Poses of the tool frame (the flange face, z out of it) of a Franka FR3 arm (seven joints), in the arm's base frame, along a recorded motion.
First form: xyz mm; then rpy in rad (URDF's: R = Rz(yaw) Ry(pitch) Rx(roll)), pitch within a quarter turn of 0, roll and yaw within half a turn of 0.
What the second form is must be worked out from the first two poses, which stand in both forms.
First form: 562, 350, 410, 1.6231, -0.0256, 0.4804
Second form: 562, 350, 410, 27.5, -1.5, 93.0
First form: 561, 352, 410, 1.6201, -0.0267, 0.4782
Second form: 561, 352, 410, 27.4, -1.5, 92.8
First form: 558, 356, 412, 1.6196, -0.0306, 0.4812
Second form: 558, 356, 412, 27.6, -1.8, 92.8
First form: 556, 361, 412, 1.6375, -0.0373, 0.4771
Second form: 556, 361, 412, 27.3, -2.1, 93.8
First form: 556, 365, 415, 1.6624, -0.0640, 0.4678
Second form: 556, 365, 415, 26.8, -3.7, 95.2
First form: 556, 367, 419, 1.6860, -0.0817, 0.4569
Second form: 556, 367, 419, 26.2, -4.7, 96.6
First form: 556, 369, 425, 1.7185, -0.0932, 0.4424
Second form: 556, 369, 425, 25.3, -5.3, 98.5
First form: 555, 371, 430, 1.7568, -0.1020, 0.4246
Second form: 555, 371, 430, 24.3, -5.8, 100.7
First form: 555, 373, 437, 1.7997, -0.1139, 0.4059
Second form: 555, 373, 437, 23.3, -6.5, 103.1
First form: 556, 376, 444, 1.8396, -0.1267, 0.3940
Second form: 556, 376, 444, 22.6, -7.3, 105.4
